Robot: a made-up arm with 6 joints.
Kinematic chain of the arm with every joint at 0, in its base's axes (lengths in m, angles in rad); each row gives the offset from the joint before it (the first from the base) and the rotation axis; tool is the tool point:
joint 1: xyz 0 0 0.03 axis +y
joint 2: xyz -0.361 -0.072 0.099 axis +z
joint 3: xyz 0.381 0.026 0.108 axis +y
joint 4: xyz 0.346 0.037 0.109 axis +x
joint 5: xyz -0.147 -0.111 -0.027 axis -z
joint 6: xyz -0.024 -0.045 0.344 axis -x
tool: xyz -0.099 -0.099 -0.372
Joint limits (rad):
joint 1: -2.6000..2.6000
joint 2: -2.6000..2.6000
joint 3: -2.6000..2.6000
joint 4: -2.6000..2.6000
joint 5: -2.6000..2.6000
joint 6: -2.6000..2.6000
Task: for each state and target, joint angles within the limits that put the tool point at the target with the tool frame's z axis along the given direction. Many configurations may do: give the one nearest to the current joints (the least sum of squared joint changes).
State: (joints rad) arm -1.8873 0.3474 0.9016 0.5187 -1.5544 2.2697
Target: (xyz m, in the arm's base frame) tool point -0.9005 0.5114 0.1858 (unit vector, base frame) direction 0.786 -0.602 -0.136
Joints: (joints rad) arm -2.0089 0.7695 0.4040 0.1932 -2.1556 2.6000
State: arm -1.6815 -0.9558 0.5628 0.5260 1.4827 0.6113
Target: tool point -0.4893 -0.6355 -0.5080 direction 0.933 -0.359 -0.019
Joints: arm -1.5898 -1.3303 1.1164 1.3852 1.6962 1.4707
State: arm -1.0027 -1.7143 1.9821 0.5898 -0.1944 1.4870
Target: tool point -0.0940 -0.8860 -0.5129 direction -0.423 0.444 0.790
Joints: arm -1.1452 -0.8850 1.2670 1.0969 -0.9249 2.1266
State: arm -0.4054 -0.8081 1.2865 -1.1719 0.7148 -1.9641
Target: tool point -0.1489 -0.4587 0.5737 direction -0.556 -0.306 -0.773
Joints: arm -1.1153 -1.0832 0.6231 -0.6406 0.2812 -2.1614
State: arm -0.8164 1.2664 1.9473 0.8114 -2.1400 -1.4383
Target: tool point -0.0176 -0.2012 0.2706 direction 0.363 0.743 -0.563
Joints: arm -0.9867 0.8206 1.5780 1.1041 -2.3811 -2.0538
